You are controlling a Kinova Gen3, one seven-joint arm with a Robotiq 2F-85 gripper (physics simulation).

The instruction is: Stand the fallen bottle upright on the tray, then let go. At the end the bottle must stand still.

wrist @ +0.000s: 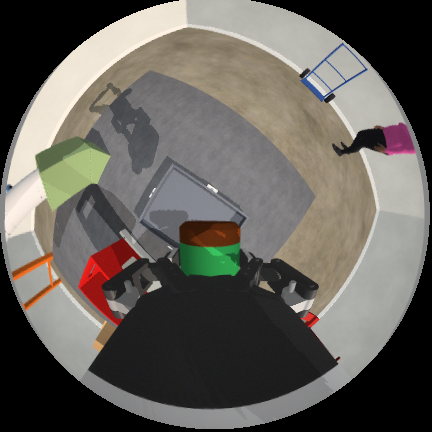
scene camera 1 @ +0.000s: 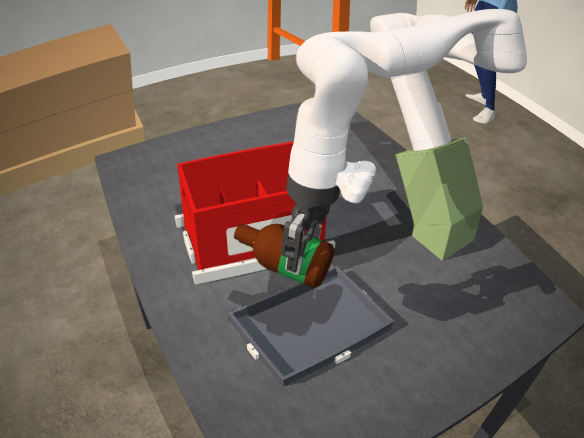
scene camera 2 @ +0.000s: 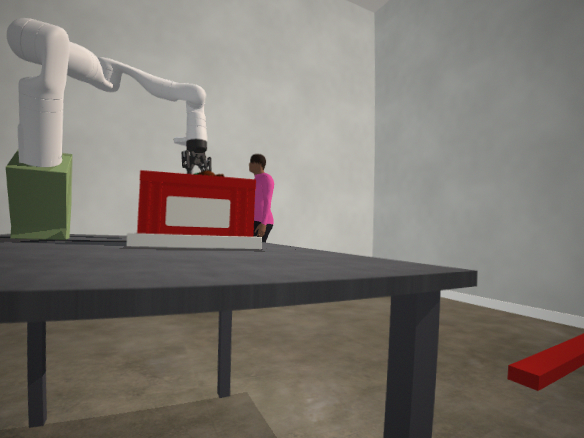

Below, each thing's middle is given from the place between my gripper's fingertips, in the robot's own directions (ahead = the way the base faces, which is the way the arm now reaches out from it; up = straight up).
Scene:
I see my gripper 10 mm short of the brown bottle (scene camera 1: 267,243) and 20 mm to the left of it. From my hand the other things lie so: grey tray (scene camera 1: 300,329) 40 mm behind, 10 mm to the right, 200 mm below; red crate (scene camera 1: 248,187) 90 mm behind, 300 mm to the right, 130 mm below.

